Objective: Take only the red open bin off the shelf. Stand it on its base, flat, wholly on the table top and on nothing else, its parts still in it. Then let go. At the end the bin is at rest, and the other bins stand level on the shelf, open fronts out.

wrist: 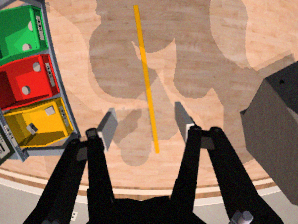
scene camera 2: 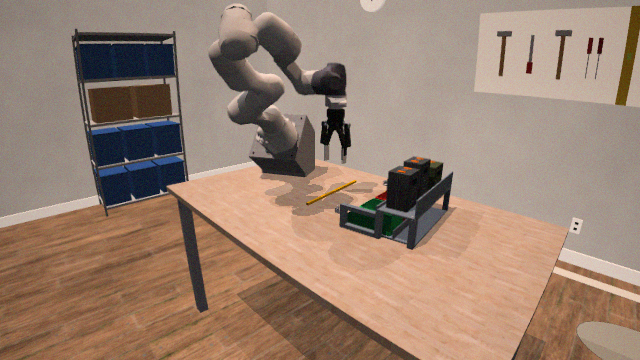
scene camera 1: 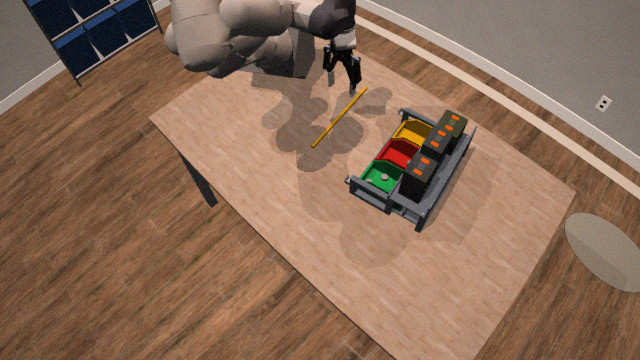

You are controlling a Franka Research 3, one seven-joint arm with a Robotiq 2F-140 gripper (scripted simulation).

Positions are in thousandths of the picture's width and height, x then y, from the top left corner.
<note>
I see my gripper (scene camera 2: 523,449), a red open bin (scene camera 1: 627,421) and a yellow bin (wrist: 193,565).
My gripper also shows in the wrist view (wrist: 488,507).
</note>
